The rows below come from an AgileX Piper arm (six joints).
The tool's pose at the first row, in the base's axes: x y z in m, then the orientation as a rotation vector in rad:
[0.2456, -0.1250, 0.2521, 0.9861, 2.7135, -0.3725]
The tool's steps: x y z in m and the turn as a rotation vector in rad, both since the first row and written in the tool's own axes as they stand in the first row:
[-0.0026, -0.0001, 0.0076, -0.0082, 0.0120, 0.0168]
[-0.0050, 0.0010, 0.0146, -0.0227, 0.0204, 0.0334]
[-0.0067, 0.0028, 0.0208, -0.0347, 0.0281, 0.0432]
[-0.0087, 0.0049, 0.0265, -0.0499, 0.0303, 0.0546]
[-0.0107, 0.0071, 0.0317, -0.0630, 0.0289, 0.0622]
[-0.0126, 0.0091, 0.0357, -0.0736, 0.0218, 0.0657]
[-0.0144, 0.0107, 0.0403, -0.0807, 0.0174, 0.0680]
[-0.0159, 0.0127, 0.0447, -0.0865, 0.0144, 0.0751]
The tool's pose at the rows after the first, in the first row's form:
[0.2484, -0.1290, 0.2457, 1.0115, 2.7135, -0.3532]
[0.2518, -0.1318, 0.2397, 1.0332, 2.7095, -0.3266]
[0.2551, -0.1334, 0.2341, 1.0463, 2.7091, -0.3049]
[0.2587, -0.1348, 0.2290, 1.0580, 2.7023, -0.2807]
[0.2623, -0.1360, 0.2243, 1.0635, 2.6949, -0.2618]
[0.2655, -0.1369, 0.2208, 1.0617, 2.6853, -0.2495]
[0.2685, -0.1382, 0.2168, 1.0607, 2.6792, -0.2412]
[0.2715, -0.1390, 0.2128, 1.0668, 2.6714, -0.2332]

